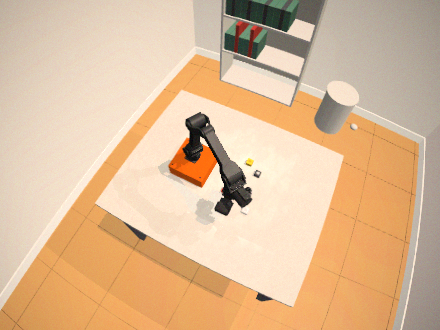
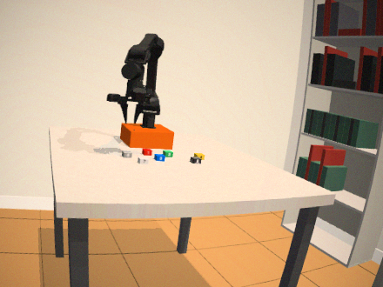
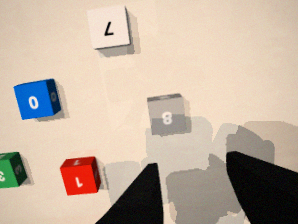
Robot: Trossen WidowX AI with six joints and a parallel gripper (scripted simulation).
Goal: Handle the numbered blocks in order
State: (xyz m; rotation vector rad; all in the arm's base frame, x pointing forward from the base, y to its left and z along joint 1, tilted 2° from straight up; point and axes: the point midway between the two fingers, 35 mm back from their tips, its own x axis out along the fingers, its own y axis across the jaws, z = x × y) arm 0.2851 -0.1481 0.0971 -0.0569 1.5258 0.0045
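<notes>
My gripper tip is now 40 mm short of the black block, 260 mm to the right of it and 120 mm above it. Also, from my gripper tip: grey block 10 mm behind, 120 mm below; then blue block 20 mm ahead, 120 mm to the left, 120 mm below; then red block 60 mm behind, 90 mm to the left, 120 mm below.
</notes>
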